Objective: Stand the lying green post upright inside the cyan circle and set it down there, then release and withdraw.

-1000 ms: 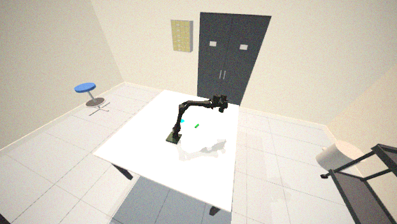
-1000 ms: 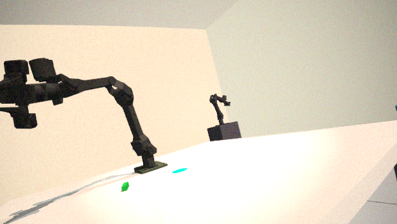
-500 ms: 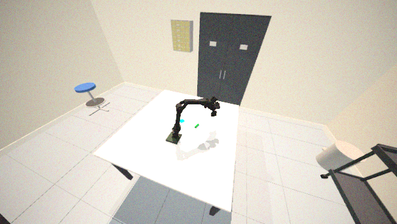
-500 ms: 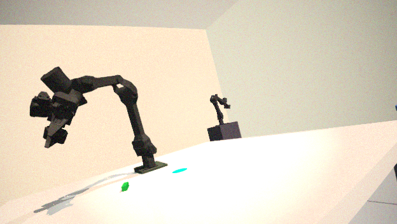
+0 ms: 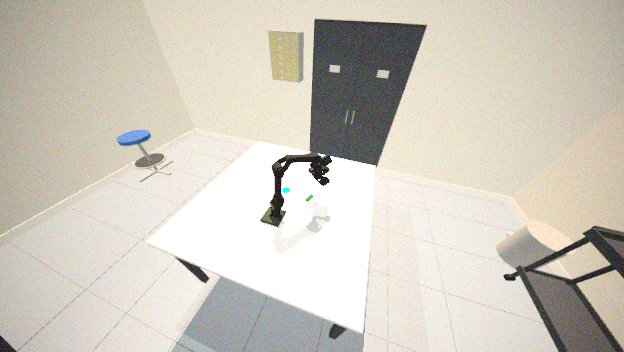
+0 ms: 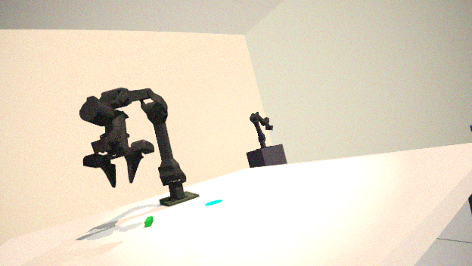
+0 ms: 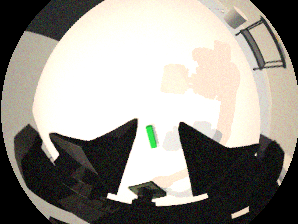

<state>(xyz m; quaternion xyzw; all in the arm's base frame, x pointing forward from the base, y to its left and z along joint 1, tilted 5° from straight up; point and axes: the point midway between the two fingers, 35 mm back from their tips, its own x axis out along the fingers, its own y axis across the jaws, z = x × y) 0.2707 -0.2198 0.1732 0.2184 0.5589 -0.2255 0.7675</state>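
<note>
The green post is 6 cm behind my gripper tip, 6 cm to the left of it and 12 cm below it. From my gripper tip the other things lie so: cyan circle (5 cm behind, 26 cm to the left, 13 cm below).
</note>
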